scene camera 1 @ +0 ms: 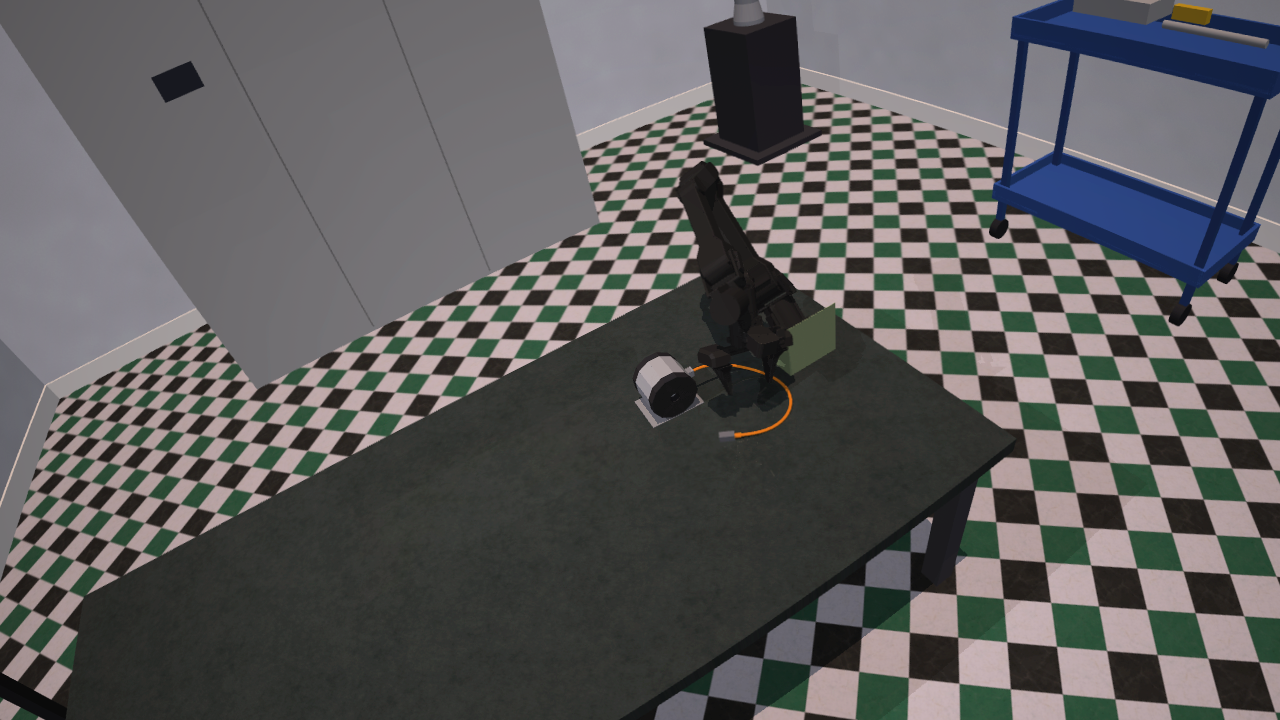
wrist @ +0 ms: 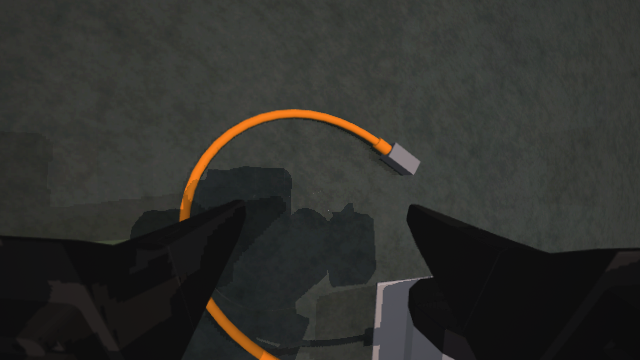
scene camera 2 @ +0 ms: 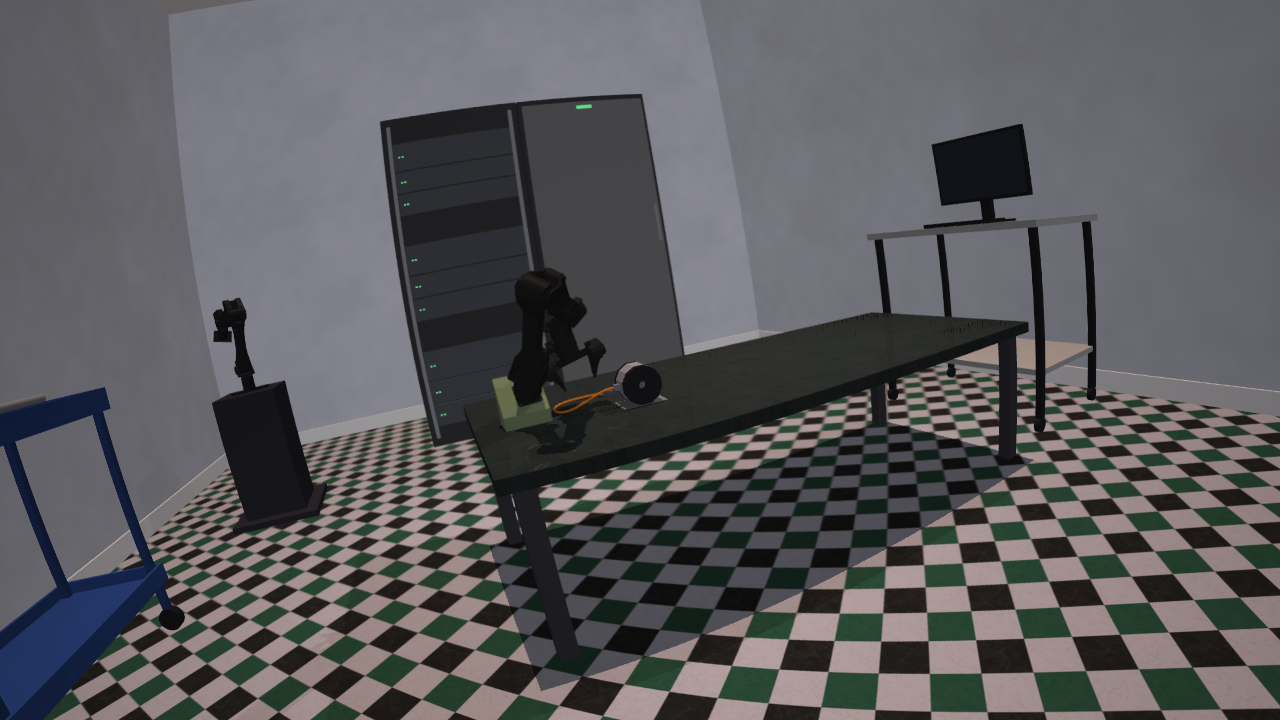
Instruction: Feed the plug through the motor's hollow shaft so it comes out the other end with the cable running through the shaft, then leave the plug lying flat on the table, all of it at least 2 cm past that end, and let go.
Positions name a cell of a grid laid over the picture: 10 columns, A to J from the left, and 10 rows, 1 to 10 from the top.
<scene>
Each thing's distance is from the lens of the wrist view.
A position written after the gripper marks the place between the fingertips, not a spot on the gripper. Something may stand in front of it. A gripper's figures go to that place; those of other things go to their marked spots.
gripper (wrist: F6): 0.11 m
grey plug (wrist: G5): 0.19 m
</scene>
